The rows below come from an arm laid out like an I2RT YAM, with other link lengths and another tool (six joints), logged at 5 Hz.
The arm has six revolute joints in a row. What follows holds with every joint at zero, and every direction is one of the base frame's.
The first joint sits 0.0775 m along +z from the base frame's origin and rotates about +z.
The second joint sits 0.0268 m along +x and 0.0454 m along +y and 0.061 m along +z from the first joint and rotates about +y.
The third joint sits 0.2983 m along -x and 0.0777 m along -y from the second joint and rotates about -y.
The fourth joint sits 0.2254 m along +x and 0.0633 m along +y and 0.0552 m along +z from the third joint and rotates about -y.
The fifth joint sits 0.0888 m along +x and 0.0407 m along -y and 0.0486 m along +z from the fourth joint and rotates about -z.
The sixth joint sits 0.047 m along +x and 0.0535 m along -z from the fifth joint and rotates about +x.
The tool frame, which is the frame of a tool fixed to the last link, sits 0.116 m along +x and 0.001 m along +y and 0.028 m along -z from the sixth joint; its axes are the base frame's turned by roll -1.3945, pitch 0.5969 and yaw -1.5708 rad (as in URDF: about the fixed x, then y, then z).
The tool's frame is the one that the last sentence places.
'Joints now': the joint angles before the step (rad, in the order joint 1, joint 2, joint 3, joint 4, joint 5, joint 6). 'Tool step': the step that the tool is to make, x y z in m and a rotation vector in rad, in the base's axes. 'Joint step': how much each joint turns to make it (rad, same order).
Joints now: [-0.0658 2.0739 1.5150 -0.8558 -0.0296 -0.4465]
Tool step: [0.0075 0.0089 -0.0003 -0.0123 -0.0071 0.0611]
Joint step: [0.0278 0.0149 0.0226 -0.0010 0.0065 -0.0348]
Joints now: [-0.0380 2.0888 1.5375 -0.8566 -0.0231 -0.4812]
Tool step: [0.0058 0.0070 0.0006 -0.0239 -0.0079 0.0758]
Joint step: [0.0267 0.0079 0.0145 0.0011 0.0152 -0.0523]
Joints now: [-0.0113 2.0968 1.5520 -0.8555 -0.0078 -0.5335]
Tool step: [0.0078 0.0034 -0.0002 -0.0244 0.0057 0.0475]
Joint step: [0.0177 0.0281 0.0455 -0.0229 0.0191 -0.0335]
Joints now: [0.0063 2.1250 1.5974 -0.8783 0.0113 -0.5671]
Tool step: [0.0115 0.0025 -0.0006 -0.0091 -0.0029 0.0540]
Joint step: [0.0088 0.0337 0.0545 -0.0174 0.0015 -0.0461]
